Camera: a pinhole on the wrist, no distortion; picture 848 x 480 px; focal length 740.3 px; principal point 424.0 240.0 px. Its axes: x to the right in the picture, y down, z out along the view. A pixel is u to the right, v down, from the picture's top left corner.
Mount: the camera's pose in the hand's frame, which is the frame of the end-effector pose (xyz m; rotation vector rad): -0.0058 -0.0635 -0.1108 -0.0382 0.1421 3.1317
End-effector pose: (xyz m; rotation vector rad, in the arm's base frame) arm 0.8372 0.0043 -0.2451 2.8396 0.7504 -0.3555
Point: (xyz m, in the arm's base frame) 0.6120 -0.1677 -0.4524
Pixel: 788.9 173.1
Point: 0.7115 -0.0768 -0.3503
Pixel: 716.6 144.7
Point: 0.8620 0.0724 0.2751
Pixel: behind the camera
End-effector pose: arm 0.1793 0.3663 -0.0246 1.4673 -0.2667 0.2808
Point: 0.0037 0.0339 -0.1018
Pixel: 730.7 267.5
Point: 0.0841 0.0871 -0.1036
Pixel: 632.2 309.4
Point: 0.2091 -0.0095 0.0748
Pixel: 319.6 135.8
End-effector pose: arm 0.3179 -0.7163 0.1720 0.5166 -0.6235 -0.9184
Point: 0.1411 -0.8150 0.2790
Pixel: 318.3 346.7
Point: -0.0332 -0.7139 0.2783
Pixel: 629.0 421.2
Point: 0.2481 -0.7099 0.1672
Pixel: 561.6 192.8
